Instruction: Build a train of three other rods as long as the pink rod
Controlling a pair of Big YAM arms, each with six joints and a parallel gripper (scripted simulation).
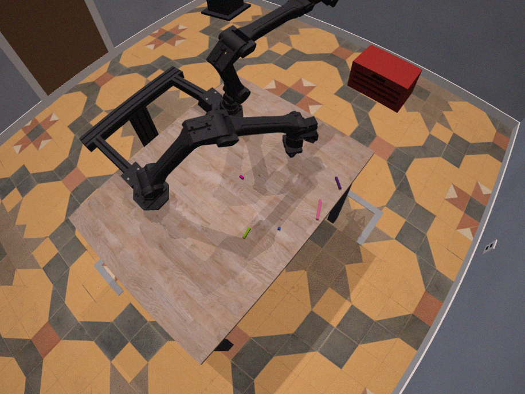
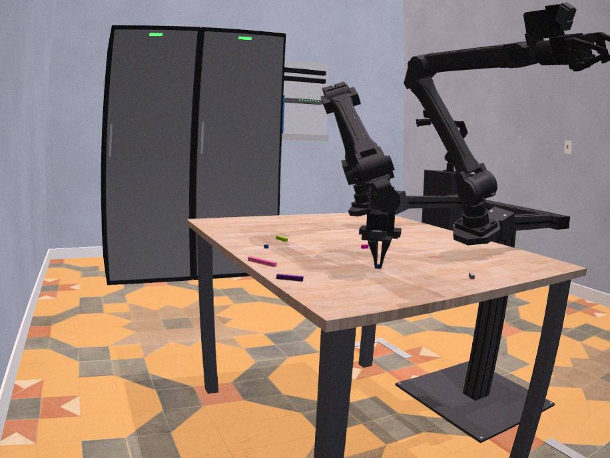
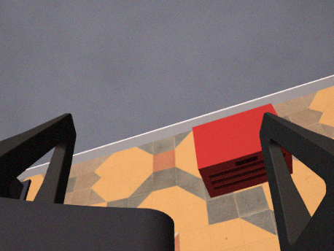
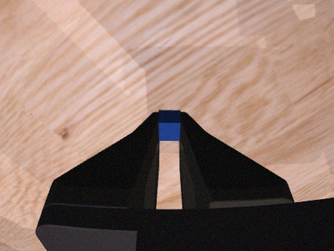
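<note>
Now: the grey rod 190 mm to the left of my right hand, 150 mm behind it and 10 mm below it. From my right hand the other things lie so: lime rod: 420 mm to the right, 50 mm ahead, 10 mm below.
</note>
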